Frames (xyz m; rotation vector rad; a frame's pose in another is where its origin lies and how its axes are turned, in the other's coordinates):
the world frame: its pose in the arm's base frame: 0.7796 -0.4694 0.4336 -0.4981 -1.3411 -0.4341
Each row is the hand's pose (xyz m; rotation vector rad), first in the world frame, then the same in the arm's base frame.
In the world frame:
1: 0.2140 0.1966 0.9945 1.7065 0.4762 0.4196
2: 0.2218 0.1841 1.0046 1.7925 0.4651 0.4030
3: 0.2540 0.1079 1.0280 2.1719 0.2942 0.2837
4: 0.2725 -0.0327 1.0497 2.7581 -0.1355 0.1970
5: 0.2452 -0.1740 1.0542 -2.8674 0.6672 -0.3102
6: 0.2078 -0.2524 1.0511 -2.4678 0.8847 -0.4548
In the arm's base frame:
1: 0.1284 0.2587 0.7790 0.7212 -0.7079 0.9012
2: 0.1146 0.2541 0.7893 0.7956 -0.7022 0.9471
3: 0.0583 0.2047 0.8316 1.1384 -0.7669 1.1572
4: -0.0354 0.1016 0.8660 1.6219 -0.8471 1.6187
5: -0.1238 -0.0112 0.8527 1.9046 -0.8484 2.2533
6: -0.1723 -0.0767 0.8226 -1.5925 0.6718 -2.2927

